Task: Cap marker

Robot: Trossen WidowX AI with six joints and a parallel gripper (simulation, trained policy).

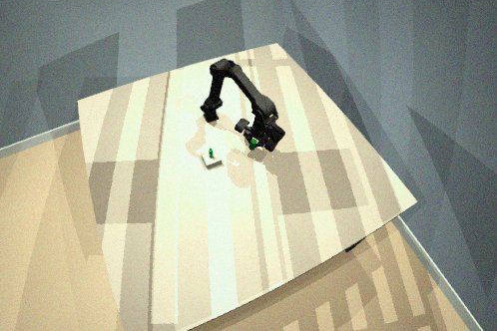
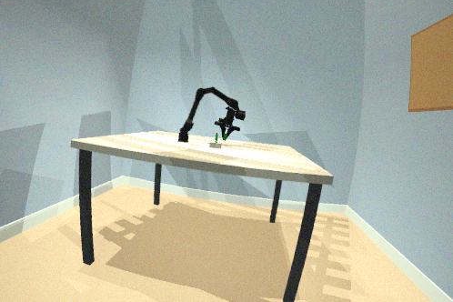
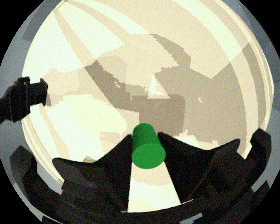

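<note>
Now: gripper tip 3 cm past the pale holder block, 19 cm to the left of it and 4 cm above it. The rest, counted from my gripper tip: green cap: 1 cm above.
</note>
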